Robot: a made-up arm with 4 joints.
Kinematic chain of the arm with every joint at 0, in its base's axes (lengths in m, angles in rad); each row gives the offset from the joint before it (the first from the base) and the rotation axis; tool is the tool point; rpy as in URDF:
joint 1: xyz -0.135 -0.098 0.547 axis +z
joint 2: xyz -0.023 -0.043 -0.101 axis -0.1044 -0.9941 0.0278
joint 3: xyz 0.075 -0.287 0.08 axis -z
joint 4: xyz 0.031 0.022 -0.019 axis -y
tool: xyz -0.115 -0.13 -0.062 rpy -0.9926 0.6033 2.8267
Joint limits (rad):
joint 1: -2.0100..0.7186
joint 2: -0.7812..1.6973
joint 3: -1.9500..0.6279
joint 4: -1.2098..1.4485
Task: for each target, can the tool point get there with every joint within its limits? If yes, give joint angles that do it. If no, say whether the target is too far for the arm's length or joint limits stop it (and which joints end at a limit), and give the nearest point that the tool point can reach.
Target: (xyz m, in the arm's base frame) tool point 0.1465 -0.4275 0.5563
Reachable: yes | joints 0.4376 0.9117 -0.2280 1.2256
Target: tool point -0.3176 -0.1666 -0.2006
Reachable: no: too far | nearest point -0.4147 -0.2031 0.2425 | short by 0.455 m
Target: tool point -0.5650 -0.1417 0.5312
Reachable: yes | joints -1.4376 -0.4707 0.1060 -0.7953
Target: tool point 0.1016 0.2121 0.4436
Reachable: no: joint limits stop it (at a limit: joint 1, joint 4) | nearest point 0.1200 -0.1707 0.4515 | short by 0.383 m
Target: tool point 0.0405 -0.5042 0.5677
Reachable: yes | joints 0.2916 1.2821 0.2518 1.2296
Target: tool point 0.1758 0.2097 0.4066
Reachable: no: joint limits stop it (at a limit: joint 1, joint 4) | nearest point 0.1388 -0.1719 0.4348 | short by 0.384 m
